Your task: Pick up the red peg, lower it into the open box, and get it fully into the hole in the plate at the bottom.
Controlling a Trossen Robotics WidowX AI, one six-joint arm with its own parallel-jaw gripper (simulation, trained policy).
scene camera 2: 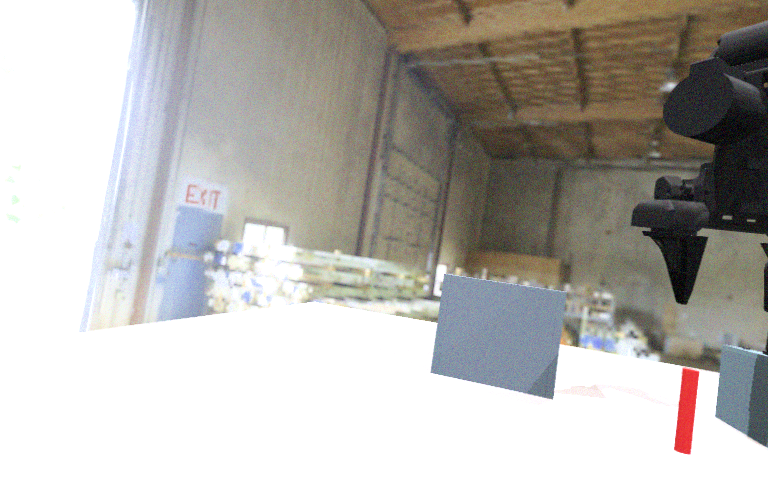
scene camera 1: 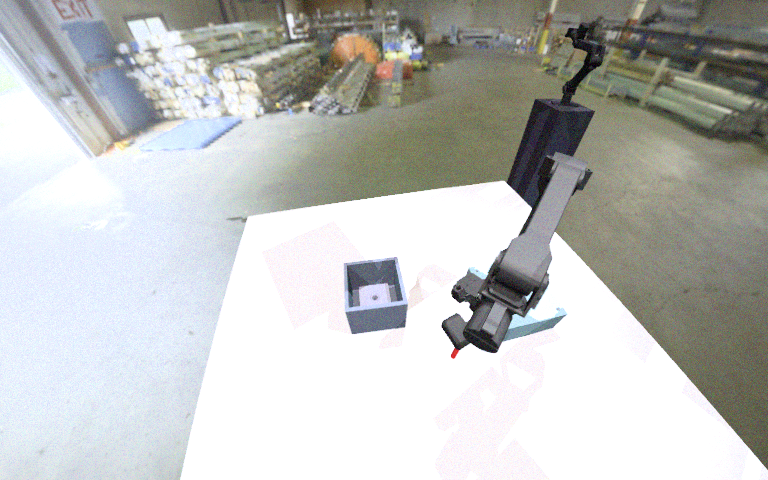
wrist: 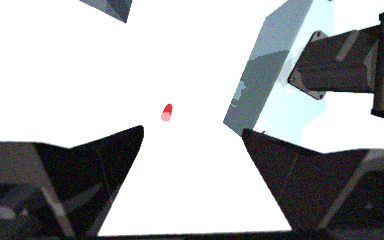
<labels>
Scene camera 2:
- my gripper: 725, 308
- red peg: 689, 378
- grey box: 507, 336
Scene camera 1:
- my gripper: 474, 327
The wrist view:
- my gripper: 194, 131
</labels>
